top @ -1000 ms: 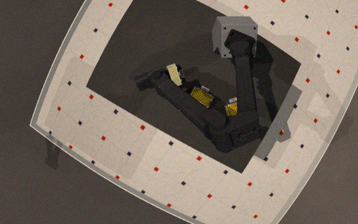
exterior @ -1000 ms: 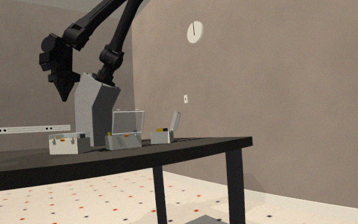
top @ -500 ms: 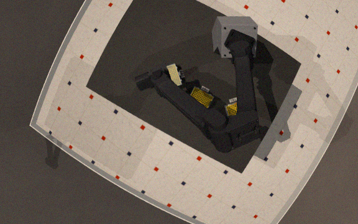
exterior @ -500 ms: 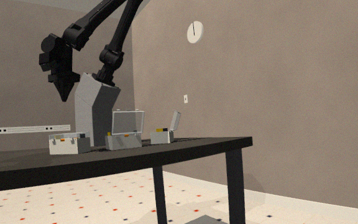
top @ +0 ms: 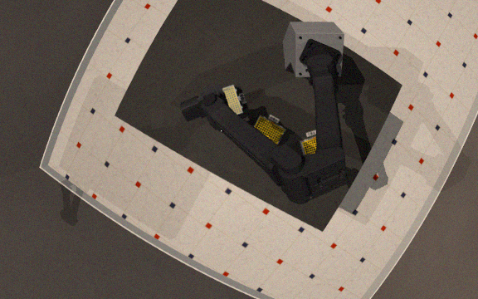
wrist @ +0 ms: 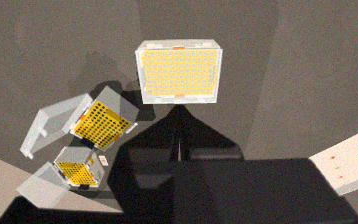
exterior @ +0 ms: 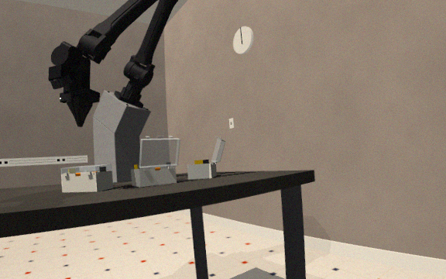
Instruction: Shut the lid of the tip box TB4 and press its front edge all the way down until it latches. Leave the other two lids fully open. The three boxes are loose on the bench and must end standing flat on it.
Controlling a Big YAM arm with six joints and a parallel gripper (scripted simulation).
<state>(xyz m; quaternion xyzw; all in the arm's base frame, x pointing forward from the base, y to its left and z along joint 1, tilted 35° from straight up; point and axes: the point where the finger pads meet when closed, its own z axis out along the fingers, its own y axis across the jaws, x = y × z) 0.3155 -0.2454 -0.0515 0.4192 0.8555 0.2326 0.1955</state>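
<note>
My gripper is now 2 cm past the lid, 2 cm to the right of it and 14 cm above it.
</note>
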